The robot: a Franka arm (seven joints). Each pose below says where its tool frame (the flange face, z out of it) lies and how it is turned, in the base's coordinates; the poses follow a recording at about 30 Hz.
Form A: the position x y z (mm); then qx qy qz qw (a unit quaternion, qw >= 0).
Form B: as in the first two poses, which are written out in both.
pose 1, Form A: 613.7 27.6 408.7 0.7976 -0.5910 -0.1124 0.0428
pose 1, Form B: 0.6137 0.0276 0.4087 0.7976 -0.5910 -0.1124 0.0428
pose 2, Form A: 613.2 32.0 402.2 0.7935 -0.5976 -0.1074 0.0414
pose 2, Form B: 0.6132 0.0320 0.4022 0.7935 -0.5976 -0.1074 0.0414
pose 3, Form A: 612.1 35.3 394.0 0.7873 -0.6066 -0.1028 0.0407
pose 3, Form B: 0.6121 0.0353 0.3940 0.7873 -0.6066 -0.1028 0.0407
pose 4, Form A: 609.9 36.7 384.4 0.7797 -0.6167 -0.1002 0.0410
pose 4, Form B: 0.6099 0.0367 0.3844 0.7797 -0.6167 -0.1002 0.0410
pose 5, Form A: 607.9 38.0 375.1 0.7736 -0.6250 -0.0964 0.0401
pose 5, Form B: 0.6079 0.0380 0.3751 0.7736 -0.6250 -0.0964 0.0401
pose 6, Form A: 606.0 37.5 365.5 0.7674 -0.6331 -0.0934 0.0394
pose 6, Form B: 0.6060 0.0375 0.3655 0.7674 -0.6331 -0.0934 0.0394
